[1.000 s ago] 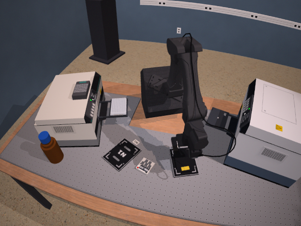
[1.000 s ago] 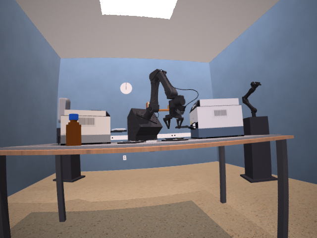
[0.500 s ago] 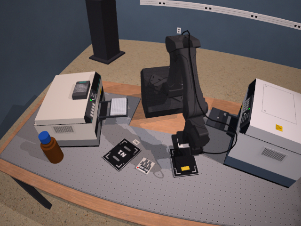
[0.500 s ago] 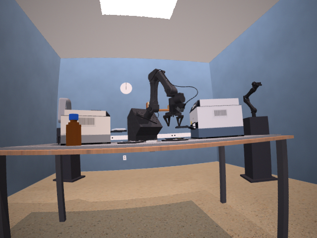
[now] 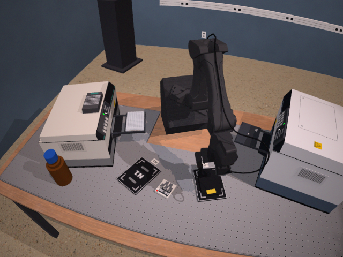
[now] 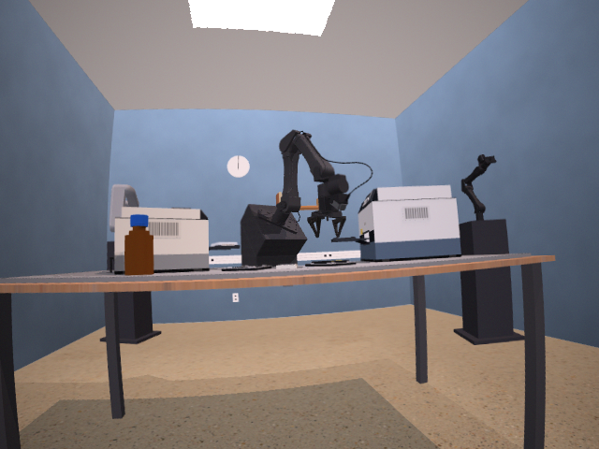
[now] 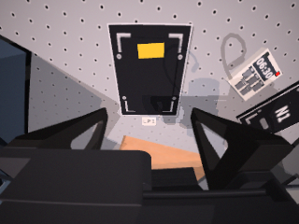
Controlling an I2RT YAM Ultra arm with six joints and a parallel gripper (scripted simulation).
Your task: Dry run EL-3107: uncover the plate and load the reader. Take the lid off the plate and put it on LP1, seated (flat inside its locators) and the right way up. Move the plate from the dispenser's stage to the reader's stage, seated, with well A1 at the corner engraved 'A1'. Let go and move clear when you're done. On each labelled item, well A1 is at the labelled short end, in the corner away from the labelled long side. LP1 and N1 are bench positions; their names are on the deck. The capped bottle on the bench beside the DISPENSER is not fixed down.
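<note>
My gripper is now 44 cm to the left of the white well plate, 7 cm past it and 1 cm above it. Also, from my hand: LP1 tag: 11 cm below, 8 cm behind, 6 cm to the right; lid: 10 cm below; LP1: 11 cm below.
</note>
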